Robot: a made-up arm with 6 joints. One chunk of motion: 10 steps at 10 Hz.
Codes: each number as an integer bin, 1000 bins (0 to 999) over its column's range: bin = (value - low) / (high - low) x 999, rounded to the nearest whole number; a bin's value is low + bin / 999 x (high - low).
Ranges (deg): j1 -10..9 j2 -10..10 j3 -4..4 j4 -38..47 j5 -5..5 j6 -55..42
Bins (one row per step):
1: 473 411 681 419 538 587
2: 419 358 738 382 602 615
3: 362 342 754 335 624 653
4: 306 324 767 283 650 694
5: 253 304 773 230 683 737
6: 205 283 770 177 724 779
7: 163 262 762 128 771 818
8: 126 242 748 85 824 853
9: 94 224 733 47 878 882
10: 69 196 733 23 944 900
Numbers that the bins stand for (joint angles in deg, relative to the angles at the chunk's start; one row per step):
1: -1.00 -1.77 1.45 -2.35 0.39 2.00
2: -2.03 -2.83 1.91 -5.50 1.03 4.71
3: -3.12 -3.15 2.04 -9.50 1.25 8.40
4: -4.18 -3.51 2.14 -13.92 1.51 12.39
5: -5.19 -3.91 2.19 -18.43 1.84 16.56
6: -6.10 -4.33 2.17 -22.94 2.25 20.64
7: -6.90 -4.75 2.10 -27.11 2.72 24.43
8: -7.60 -5.16 1.99 -30.77 3.25 27.82
9: -8.21 -5.52 1.87 -34.00 3.79 30.64
10: -8.69 -6.08 1.87 -36.04 4.45 32.39

